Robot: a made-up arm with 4 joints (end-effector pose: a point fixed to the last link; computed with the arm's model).
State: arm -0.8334 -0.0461 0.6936 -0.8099
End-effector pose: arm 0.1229 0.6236 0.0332 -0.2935 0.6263 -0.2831 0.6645
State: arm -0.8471 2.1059 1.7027 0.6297
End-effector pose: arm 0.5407 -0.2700 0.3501 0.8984 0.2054 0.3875 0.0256
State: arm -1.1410 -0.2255 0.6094 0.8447
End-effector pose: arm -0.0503 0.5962 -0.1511 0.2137 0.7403 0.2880 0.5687
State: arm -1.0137 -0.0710 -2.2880 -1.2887
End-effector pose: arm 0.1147 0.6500 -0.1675 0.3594 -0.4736 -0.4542 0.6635
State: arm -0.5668 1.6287 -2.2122 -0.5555
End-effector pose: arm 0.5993 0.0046 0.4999 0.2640 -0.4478 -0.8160 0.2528
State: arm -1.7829 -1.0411 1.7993 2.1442
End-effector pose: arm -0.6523 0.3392 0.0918 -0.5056 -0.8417 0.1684 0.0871
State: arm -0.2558 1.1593 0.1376 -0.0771
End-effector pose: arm 0.3651 0.2770 0.6216 0.5401 0.1845 -0.0640 0.8187
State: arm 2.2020 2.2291 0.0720 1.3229
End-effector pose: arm -0.6125 -0.3416 0.1343 -0.0610 0.5359 -0.7739 0.3319
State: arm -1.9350 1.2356 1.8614 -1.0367
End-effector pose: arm 0.4798 0.1343 -0.2794 -0.1204 -0.9573 -0.1114 0.2383
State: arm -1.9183 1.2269 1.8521 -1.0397
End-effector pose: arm 0.4869 0.1397 -0.2703 -0.1131 -0.9607 -0.1091 0.2289
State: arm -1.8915 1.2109 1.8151 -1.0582
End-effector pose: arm 0.4990 0.1498 -0.2539 -0.0924 -0.9687 -0.0969 0.2088
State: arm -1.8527 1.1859 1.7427 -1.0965
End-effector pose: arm 0.5162 0.1661 -0.2279 -0.0550 -0.9804 -0.0710 0.1752
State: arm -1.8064 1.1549 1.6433 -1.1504
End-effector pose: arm 0.5347 0.1874 -0.1948 -0.0061 -0.9907 -0.0326 0.1321
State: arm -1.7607 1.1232 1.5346 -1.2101
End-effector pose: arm 0.5503 0.2104 -0.1602 0.0448 -0.9951 0.0124 0.0876
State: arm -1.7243 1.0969 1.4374 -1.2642
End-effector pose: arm 0.5605 0.2307 -0.1312 0.0878 -0.9933 0.0551 0.0510
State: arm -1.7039 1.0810 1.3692 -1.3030
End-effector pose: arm 0.5652 0.2440 -0.1138 0.1162 -0.9891 0.0860 0.0286
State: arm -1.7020 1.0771 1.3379 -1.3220
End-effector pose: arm 0.5658 0.2483 -0.1102 0.1282 -0.9864 0.1001 0.0226
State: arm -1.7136 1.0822 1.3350 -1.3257
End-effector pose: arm 0.5637 0.2454 -0.1166 0.1281 -0.9862 0.1009 0.0282
